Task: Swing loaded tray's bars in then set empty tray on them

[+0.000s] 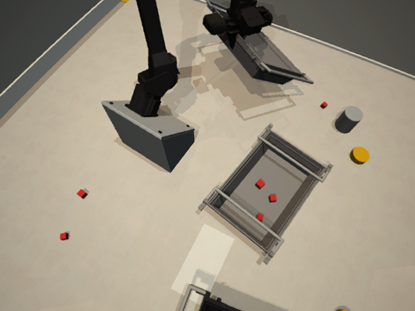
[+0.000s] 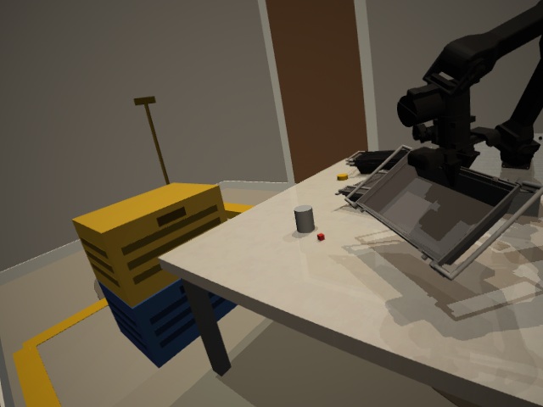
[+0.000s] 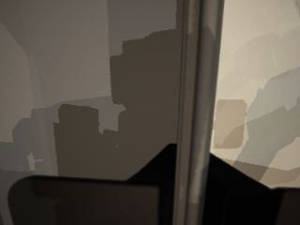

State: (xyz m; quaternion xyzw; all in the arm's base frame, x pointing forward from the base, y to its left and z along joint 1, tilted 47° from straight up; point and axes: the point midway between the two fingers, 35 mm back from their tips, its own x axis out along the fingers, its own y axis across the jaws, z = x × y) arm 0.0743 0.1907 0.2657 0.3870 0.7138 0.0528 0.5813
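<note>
The empty tray is 40 mm ahead of my gripper tip, 70 mm to the left of it and 10 mm below it. Also, from my gripper tip: red block 310 mm ahead, 100 mm to the left, 150 mm below.
</note>
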